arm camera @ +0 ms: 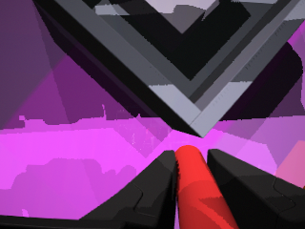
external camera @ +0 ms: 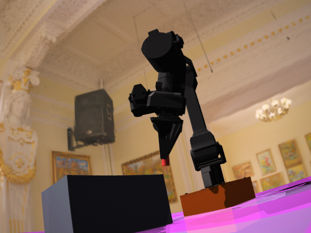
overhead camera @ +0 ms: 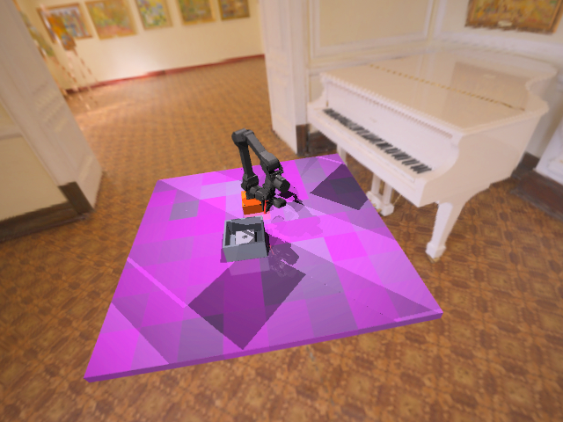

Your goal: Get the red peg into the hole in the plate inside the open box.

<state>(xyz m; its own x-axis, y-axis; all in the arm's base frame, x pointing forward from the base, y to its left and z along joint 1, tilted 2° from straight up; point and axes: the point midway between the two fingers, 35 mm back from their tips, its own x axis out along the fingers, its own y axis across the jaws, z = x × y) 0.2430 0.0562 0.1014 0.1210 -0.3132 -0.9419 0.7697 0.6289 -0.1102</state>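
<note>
Now: gripper tip 80 mm short of the plate, 120 mm to the left of it and 80 mm above it. The rest, counted from my gripper tip: grey box: 80 mm ahead, 120 mm to the right, 100 mm below; red peg: 10 mm to the left, 30 mm above.
</note>
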